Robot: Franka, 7 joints.
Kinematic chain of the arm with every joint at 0, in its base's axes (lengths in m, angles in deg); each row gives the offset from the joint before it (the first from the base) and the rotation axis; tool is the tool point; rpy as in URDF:
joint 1: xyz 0 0 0.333 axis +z
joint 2: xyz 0 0 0 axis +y
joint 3: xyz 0 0 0.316 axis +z
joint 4: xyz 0.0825 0 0 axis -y
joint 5: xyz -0.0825 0 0.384 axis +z
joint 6: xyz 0 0 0 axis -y
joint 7: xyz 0.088 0 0 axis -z
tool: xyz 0 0 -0.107 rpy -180 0 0
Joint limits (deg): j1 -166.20..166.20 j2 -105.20..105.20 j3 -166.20..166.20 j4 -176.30..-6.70 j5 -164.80..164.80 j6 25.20..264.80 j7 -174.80..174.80
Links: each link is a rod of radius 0.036 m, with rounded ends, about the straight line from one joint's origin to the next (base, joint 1, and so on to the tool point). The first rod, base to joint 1, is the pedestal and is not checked.
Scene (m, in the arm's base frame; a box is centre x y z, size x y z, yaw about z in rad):
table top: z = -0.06
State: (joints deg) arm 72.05 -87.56 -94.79 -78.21 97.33 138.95 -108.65
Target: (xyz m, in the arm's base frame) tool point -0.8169 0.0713 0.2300
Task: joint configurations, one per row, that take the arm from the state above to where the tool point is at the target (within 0.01 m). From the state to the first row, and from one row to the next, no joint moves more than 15 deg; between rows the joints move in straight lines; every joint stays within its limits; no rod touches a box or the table.
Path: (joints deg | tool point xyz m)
1: 57.87 -85.60 -99.81 -74.36 97.22 141.51 -108.65 | 0.1816 -0.7541 0.2762
2: 43.69 -83.65 -104.83 -70.50 97.10 144.07 -108.65 | -0.0552 -0.7819 0.2483
3: 29.51 -81.69 -109.85 -66.65 96.99 146.63 -108.65 | -0.2954 -0.7339 0.2278
4: 15.34 -79.73 -114.87 -62.79 96.87 149.19 -108.65 | -0.5135 -0.6110 0.2154
5: 1.16 -77.78 -119.90 -58.94 96.76 151.75 -108.65 | -0.6853 -0.4228 0.2112
6: -13.02 -75.82 -124.92 -55.08 96.64 154.31 -108.65 | -0.7907 -0.1873 0.2162
7: -27.20 -73.86 -129.94 -51.23 96.53 156.87 -108.65 | -0.8169 0.0713 0.2300

